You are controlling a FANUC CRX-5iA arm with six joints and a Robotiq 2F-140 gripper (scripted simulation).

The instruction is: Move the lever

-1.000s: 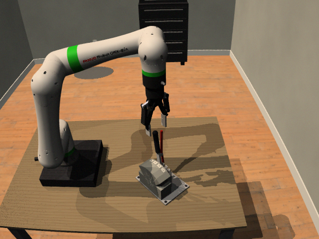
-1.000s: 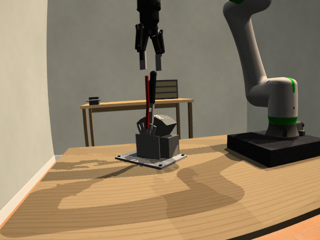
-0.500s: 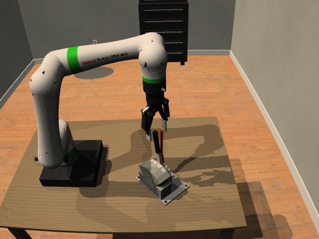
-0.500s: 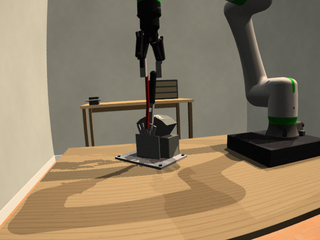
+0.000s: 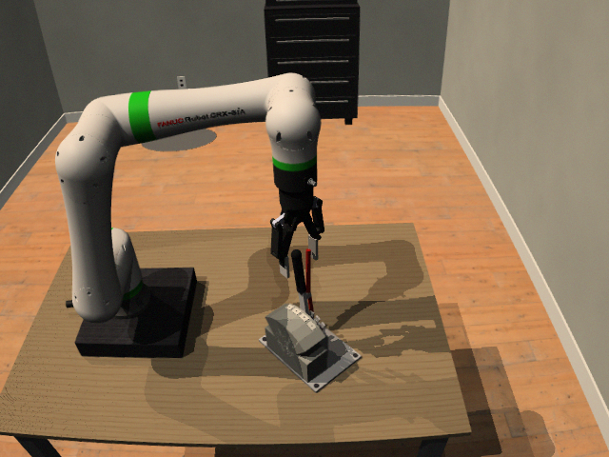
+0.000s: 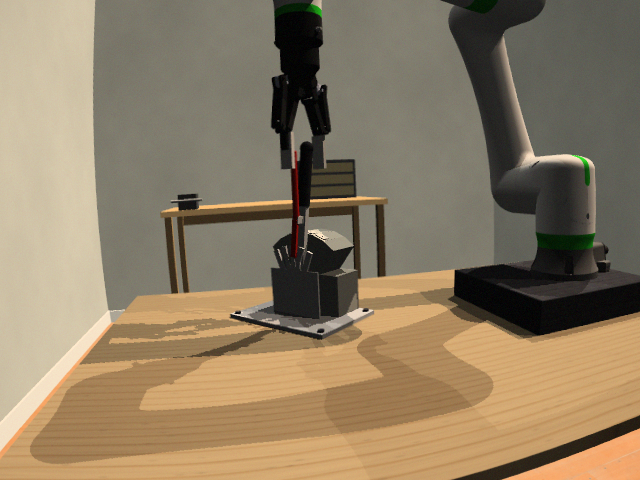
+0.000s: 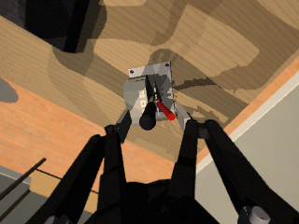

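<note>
The red bar lies 12 cm below my hand, 2 cm ahead of it and 1 cm to the right of it.
</note>
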